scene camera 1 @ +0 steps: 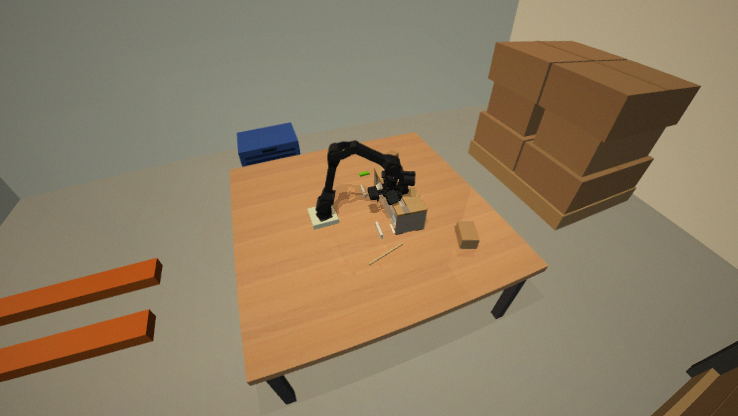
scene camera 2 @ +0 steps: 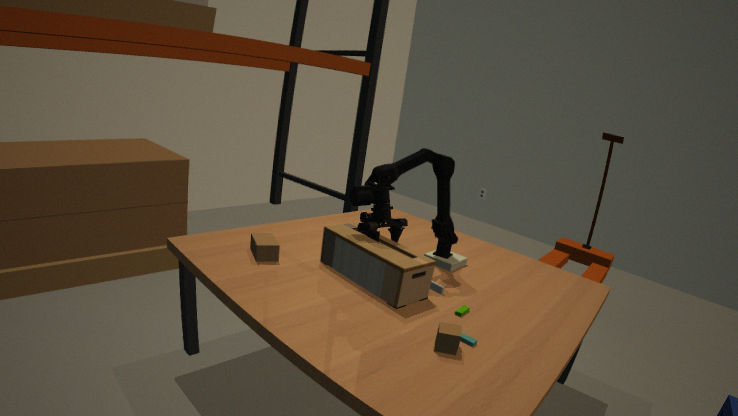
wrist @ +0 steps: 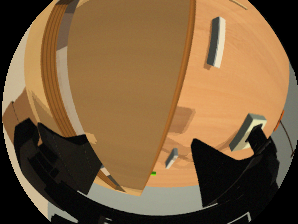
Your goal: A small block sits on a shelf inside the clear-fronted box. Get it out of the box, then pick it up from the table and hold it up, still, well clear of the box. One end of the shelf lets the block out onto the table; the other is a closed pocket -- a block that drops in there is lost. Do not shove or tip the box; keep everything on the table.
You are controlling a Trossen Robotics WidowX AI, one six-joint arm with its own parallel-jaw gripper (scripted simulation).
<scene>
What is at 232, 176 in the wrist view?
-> The gripper.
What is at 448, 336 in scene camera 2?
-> A cardboard cube.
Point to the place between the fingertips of the gripper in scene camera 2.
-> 385, 250
</scene>
